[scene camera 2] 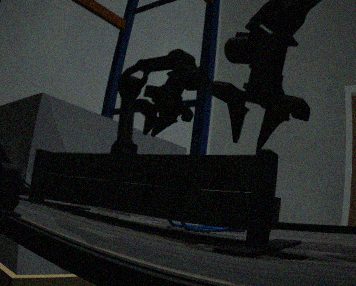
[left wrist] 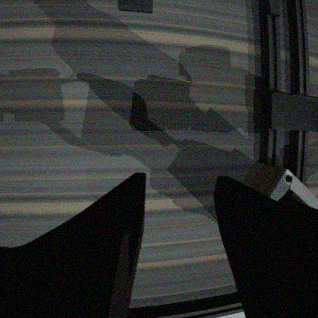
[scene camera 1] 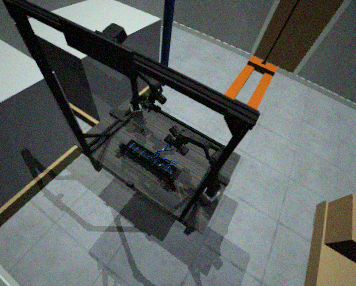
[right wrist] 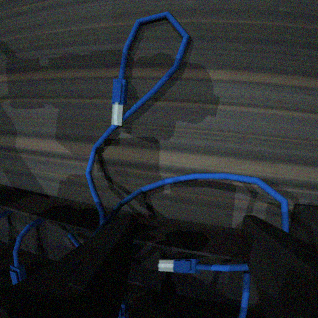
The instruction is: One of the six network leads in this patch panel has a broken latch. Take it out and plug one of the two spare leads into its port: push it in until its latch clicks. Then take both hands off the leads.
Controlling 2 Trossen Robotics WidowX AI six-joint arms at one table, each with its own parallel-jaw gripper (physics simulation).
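Seen in the pictures: left gripper, between the fingertips: [scene camera 2: 148, 135] [left wrist: 180, 185] [scene camera 1: 146, 111]; right gripper, between the fingertips: [scene camera 2: 246, 146] [scene camera 1: 173, 148] [right wrist: 188, 224]; left arm's base, origin of its link: [scene camera 1: 135, 107]; right arm's base, origin of its link: [scene camera 1: 210, 192].
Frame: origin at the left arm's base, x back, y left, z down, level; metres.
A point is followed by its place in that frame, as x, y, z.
Observation:
The black patch panel [scene camera 1: 150, 165] {-0.593, -0.050, 0.032} [scene camera 2: 150, 175] {-0.610, -0.038, -0.009} stands upright on the table, with blue leads along it. In the right wrist view, a blue lead's clear-tipped plug [right wrist: 118, 95] {-0.461, 0.120, 0.056} lies on the table beside its loop. Another loose plug [right wrist: 184, 266] {-0.619, 0.044, 0.021} shows between the fingers in the picture, lying sideways over the dark panel area; neither finger grips it. My right gripper [scene camera 2: 247, 145] {-0.570, 0.134, -0.087} [right wrist: 188, 224] {-0.570, 0.134, -0.087} is open and empty above the panel's right end in scene camera 2. My left gripper [scene camera 2: 150, 134] {-0.209, 0.039, -0.149} [left wrist: 180, 185] {-0.209, 0.039, -0.149} is partly open and empty, away from the leads. Latches are too dark to judge.
A black frame [scene camera 1: 195, 92] {-0.934, -0.064, -0.971} surrounds the table. The left wrist view shows dark rails [left wrist: 294, 65] {-0.080, -0.206, 0.063} and a silver-and-brown block [left wrist: 270, 180] {-0.050, -0.029, 0.015} near the right finger. Another blue plug [right wrist: 17, 274] {-0.499, -0.082, -0.022} shows at the lower left of the right wrist view.

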